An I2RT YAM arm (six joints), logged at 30 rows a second.
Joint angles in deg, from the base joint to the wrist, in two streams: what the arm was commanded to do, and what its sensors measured. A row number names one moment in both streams.
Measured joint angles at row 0:
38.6, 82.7, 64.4, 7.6, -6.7, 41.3
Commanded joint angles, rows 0 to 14:
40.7, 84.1, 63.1, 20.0, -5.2, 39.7
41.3, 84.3, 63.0, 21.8, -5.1, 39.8
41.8, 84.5, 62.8, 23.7, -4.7, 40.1
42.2, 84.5, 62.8, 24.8, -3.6, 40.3
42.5, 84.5, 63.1, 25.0, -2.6, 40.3
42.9, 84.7, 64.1, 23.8, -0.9, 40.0
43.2, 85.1, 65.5, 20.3, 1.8, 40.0
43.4, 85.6, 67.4, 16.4, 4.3, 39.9
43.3, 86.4, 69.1, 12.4, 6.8, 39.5
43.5, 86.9, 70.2, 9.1, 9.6, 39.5
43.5, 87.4, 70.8, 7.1, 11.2, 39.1
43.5, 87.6, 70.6, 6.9, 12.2, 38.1
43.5, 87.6, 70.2, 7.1, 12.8, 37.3
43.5, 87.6, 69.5, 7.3, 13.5, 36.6
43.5, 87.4, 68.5, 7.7, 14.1, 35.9
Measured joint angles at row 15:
43.2, 87.2, 69.6, 9.6, 8.4, 38.5
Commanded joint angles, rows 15 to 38:
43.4, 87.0, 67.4, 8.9, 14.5, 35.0
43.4, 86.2, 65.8, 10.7, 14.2, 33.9
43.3, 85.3, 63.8, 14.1, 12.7, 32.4
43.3, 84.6, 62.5, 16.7, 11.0, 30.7
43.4, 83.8, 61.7, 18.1, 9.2, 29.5
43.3, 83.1, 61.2, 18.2, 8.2, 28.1
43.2, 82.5, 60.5, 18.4, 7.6, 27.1
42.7, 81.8, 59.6, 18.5, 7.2, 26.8
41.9, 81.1, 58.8, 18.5, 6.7, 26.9
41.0, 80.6, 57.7, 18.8, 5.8, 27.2
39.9, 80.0, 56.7, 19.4, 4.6, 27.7
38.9, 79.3, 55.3, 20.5, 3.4, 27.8
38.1, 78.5, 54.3, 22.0, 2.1, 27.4
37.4, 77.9, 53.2, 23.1, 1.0, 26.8
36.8, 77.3, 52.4, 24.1, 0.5, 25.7
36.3, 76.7, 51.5, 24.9, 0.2, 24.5
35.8, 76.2, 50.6, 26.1, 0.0, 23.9
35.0, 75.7, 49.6, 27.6, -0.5, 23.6
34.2, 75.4, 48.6, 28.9, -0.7, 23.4
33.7, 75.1, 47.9, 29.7, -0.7, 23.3
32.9, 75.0, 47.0, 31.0, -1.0, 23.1
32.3, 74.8, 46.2, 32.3, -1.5, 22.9
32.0, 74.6, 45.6, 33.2, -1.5, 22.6
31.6, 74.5, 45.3, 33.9, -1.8, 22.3
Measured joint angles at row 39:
32.5, 76.0, 46.5, 27.0, -0.1, 24.5
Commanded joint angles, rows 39 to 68:
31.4, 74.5, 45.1, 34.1, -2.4, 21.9
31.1, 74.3, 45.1, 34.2, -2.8, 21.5
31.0, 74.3, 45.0, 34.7, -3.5, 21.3
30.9, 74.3, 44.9, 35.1, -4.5, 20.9
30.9, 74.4, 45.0, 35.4, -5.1, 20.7
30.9, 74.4, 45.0, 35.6, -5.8, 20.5
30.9, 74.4, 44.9, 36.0, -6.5, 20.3
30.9, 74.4, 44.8, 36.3, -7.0, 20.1
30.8, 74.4, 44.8, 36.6, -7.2, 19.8
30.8, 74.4, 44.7, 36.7, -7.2, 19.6
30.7, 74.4, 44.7, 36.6, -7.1, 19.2
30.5, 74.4, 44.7, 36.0, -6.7, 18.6
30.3, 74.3, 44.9, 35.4, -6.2, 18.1
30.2, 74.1, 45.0, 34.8, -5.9, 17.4
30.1, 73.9, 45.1, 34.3, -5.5, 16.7
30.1, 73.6, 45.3, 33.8, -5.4, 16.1
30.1, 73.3, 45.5, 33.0, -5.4, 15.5
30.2, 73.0, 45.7, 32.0, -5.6, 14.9
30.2, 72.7, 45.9, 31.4, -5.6, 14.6
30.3, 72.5, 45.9, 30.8, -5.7, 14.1
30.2, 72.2, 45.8, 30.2, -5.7, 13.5
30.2, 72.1, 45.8, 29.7, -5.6, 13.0
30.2, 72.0, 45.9, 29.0, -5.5, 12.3
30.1, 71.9, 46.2, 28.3, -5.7, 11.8
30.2, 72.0, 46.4, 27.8, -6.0, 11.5
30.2, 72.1, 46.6, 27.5, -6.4, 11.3
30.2, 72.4, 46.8, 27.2, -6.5, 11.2
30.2, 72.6, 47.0, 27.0, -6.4, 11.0
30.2, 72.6, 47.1, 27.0, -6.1, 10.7
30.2, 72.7, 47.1, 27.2, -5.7, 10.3
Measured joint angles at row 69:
30.4, 73.3, 45.2, 26.7, -5.8, 12.4
